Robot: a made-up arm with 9 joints. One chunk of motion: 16 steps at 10 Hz.
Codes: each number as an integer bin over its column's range. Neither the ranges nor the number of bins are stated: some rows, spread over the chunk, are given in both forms.
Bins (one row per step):
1: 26 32 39 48 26 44 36 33 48
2: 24 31 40 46 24 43 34 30 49
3: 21 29 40 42 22 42 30 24 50
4: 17 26 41 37 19 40 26 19 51
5: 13 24 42 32 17 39 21 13 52
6: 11 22 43 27 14 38 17 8 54
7: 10 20 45 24 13 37 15 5 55
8: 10 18 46 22 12 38 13 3 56
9: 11 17 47 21 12 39 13 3 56
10: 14 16 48 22 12 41 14 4 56
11: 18 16 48 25 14 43 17 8 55
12: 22 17 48 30 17 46 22 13 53
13: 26 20 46 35 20 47 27 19 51
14: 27 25 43 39 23 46 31 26 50
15: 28 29 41 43 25 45 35 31 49
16: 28 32 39 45 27 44 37 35 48
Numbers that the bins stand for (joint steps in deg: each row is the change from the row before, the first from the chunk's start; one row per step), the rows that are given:
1: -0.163 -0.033 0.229 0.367 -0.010 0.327 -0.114 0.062 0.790
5: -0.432 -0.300 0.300 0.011 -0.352 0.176 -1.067 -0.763 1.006
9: -0.473 -0.533 0.419 -0.233 -0.543 0.176 -1.575 -1.176 1.222
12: -0.246 -0.533 0.443 -0.033 -0.352 0.387 -1.003 -0.763 1.060
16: -0.122 -0.033 0.229 0.300 0.029 0.327 -0.051 0.144 0.790
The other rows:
2: -0.205 -0.067 0.252 0.322 -0.086 0.297 -0.241 -0.062 0.844
3: -0.267 -0.133 0.252 0.233 -0.162 0.267 -0.495 -0.310 0.898
4: -0.349 -0.233 0.276 0.122 -0.276 0.206 -0.749 -0.516 0.952
6: -0.473 -0.367 0.324 -0.100 -0.467 0.146 -1.321 -0.970 1.114
7: -0.494 -0.433 0.371 -0.167 -0.505 0.116 -1.448 -1.094 1.168
8: -0.494 -0.500 0.395 -0.211 -0.543 0.146 -1.575 -1.176 1.222
10: -0.411 -0.567 0.443 -0.211 -0.543 0.237 -1.511 -1.135 1.222
11: -0.329 -0.567 0.443 -0.144 -0.467 0.297 -1.321 -0.970 1.168
13: -0.163 -0.433 0.395 0.078 -0.238 0.417 -0.686 -0.516 0.952
14: -0.143 -0.267 0.324 0.167 -0.124 0.387 -0.432 -0.227 0.898
15: -0.122 -0.133 0.276 0.256 -0.048 0.357 -0.178 -0.021 0.844

